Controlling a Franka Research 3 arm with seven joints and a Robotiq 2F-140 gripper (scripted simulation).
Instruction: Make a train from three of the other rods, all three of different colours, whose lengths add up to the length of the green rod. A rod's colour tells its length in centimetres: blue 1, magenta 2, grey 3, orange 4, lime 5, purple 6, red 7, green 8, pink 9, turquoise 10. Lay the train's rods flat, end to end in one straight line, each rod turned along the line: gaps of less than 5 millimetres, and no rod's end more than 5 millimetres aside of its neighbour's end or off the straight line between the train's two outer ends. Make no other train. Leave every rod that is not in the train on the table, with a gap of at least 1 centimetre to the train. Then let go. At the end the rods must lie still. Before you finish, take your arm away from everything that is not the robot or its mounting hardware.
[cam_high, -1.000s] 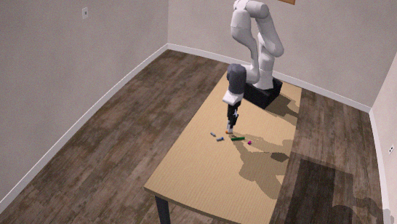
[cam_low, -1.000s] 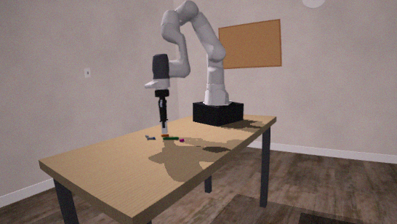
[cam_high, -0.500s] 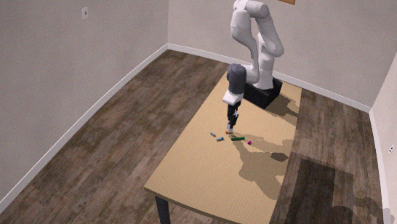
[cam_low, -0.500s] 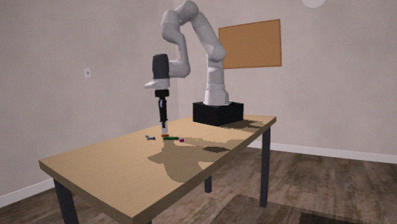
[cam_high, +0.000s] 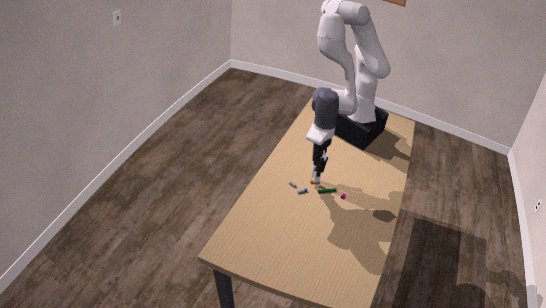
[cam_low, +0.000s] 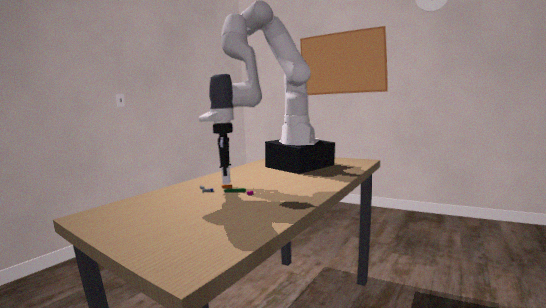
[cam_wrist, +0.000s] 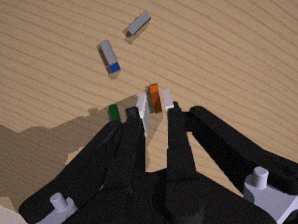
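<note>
Now: hand 50 mm above the orange rod. From my hand the other things lie so: magenta rod: 40 mm ahead, 140 mm to the left, 50 mm below; green rod: 30 mm ahead, 70 mm to the left, 50 mm below; blue rod: 70 mm ahead, 20 mm to the right, 50 mm below.
</note>
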